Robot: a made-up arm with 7 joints.
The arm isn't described. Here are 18 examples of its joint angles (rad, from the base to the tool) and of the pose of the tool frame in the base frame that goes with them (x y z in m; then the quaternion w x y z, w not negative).
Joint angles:
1: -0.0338 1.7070 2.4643 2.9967 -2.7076 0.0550 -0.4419
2: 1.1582 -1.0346 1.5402 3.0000 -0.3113 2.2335 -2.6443
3: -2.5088 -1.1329 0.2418 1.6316 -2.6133 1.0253 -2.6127
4: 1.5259 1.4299 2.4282 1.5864 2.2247 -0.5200 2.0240
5: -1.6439 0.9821 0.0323 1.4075 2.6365 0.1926 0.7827
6: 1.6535 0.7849 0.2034 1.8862 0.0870 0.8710 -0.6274
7: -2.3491 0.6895 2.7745 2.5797 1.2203 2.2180 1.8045
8: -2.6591 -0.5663 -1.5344 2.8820 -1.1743 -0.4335 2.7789
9: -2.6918 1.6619 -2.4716 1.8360 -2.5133 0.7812 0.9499
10: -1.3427 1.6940 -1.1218 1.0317 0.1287 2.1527 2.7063
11: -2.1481 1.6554 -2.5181 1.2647 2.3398 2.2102 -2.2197
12: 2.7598 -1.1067 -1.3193 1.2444 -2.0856 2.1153 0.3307
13: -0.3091 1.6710 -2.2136 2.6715 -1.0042 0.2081 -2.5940
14: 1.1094 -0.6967 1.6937 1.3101 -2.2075 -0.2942 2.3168
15: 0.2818 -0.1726 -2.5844 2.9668 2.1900 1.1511 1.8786
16: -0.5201 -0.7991 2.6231 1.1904 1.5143 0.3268 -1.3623
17: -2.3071 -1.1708 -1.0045 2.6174 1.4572 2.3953 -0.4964
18: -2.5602 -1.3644 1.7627 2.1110 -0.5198 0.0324 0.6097
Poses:
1: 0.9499 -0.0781 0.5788 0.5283 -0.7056 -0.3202 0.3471
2: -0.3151 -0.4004 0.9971 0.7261 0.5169 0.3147 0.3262
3: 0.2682 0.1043 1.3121 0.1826 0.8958 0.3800 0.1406
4: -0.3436 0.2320 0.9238 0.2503 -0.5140 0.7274 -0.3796
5: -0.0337 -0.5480 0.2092 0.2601 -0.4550 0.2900 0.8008
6: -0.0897 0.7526 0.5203 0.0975 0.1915 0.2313 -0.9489
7: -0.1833 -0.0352 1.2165 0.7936 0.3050 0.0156 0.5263
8: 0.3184 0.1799 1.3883 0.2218 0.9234 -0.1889 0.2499
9: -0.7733 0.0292 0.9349 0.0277 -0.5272 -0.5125 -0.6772
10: -0.2194 -0.1115 0.4900 0.7706 0.1026 -0.5930 0.2097
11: -0.5810 -0.1754 0.7414 0.7650 -0.2863 0.5731 -0.0662
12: 0.5875 0.3023 0.7107 0.3987 -0.7512 0.0867 0.5189
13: 0.8449 -0.4902 0.5778 0.6986 -0.5054 -0.4525 -0.2274
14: -0.5353 -0.0680 0.6216 0.3169 -0.0291 0.6137 -0.7225
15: -0.0026 -0.2100 1.4663 0.6187 0.3920 -0.6505 -0.2010
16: -0.2312 0.4365 0.3390 0.0241 0.1964 0.2714 -0.9419
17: 0.2579 0.3602 1.0646 0.5441 -0.7623 0.2879 -0.2002
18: 0.8680 0.1043 0.6574 0.4038 -0.8567 -0.0341 0.3190
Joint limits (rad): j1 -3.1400..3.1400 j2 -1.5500..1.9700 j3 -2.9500..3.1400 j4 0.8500..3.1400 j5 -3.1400..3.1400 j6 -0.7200..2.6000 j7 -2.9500..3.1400
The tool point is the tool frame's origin. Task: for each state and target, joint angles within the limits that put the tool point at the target. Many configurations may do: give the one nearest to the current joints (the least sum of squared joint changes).
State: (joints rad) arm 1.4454 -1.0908 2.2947 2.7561 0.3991 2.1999 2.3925
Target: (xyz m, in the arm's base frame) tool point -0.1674 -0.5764 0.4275
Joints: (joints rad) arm 1.4849 -1.3694 2.3915 2.6153 0.4552 2.2317 2.3937
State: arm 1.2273 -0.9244 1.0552 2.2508 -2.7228 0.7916 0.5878
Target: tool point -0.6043 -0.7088 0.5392
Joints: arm 0.9750 -1.5500 1.6975 2.6770 -2.8643 0.7021 0.5891
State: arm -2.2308 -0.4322 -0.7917 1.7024 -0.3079 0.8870 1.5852
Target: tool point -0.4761 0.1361 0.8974
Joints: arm -2.2866 -0.5419 -0.7401 1.3746 -0.2257 1.1457 1.6061
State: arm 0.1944 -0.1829 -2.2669 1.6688 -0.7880 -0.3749 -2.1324
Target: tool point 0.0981 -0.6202 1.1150
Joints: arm 0.5289 -0.1569 -2.0101 1.6692 -0.8211 -0.2449 -2.1264
